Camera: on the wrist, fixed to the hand. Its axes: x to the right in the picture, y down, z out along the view.
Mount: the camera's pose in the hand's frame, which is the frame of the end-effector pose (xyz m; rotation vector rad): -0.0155 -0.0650 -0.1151 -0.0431 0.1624 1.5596
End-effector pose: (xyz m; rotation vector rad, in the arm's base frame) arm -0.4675 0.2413 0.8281 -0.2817 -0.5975 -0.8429
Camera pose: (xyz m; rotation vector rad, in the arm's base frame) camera -0.4814 0.1562 0.7267 -0.5823 -0.0754 0.6279
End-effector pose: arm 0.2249 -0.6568 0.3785 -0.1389 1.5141 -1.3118
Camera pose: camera 0.1117 -0.5981 0.4166 0.9624 1.1966 -0.0111
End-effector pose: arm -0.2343 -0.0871 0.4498 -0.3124 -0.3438 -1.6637
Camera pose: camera -0.2976 -0.1119 0.3354 -0.3272 0.1029 -0.1510
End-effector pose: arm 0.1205 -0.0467 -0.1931 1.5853 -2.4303 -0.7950
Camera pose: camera 0.2243 -0.0939 -0.1246 -0.4665 -2.4665 -0.3108
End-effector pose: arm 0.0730 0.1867 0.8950 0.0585 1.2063 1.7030
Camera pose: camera 0.0634 0.0968 0.7973 -0.8685 -1.0188 -2.4470
